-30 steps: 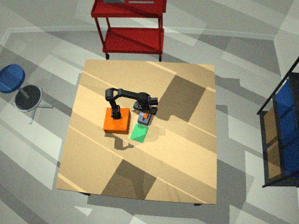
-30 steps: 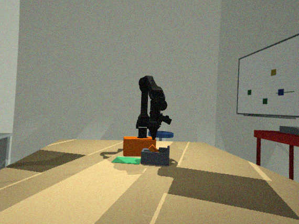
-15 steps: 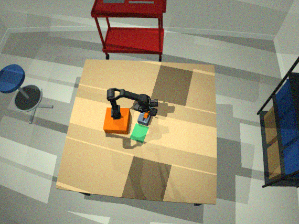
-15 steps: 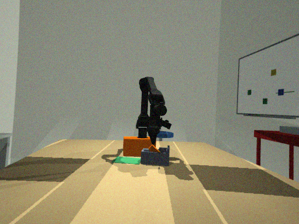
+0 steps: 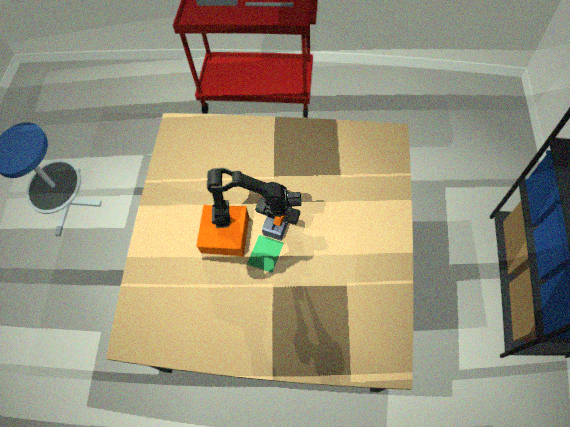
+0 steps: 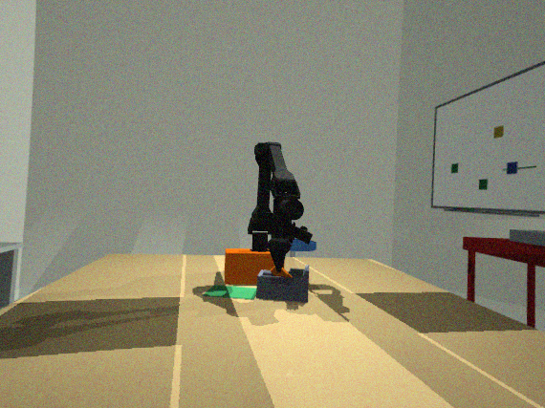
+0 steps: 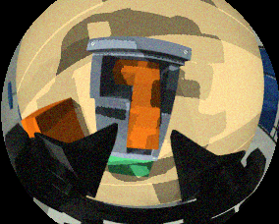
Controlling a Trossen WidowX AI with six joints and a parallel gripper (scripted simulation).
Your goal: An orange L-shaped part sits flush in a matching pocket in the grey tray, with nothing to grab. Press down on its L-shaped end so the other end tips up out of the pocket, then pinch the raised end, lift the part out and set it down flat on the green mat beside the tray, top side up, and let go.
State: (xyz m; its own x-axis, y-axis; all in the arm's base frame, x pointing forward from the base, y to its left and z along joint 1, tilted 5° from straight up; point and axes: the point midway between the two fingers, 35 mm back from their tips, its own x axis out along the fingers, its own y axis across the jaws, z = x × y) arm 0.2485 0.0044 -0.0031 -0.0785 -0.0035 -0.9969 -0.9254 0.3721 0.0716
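The orange L-shaped part lies 40 mm to the left of my gripper tip and 40 mm below it. Also, from my gripper tip: green mat: 130 mm to the right, 90 mm below, 70 mm behind.
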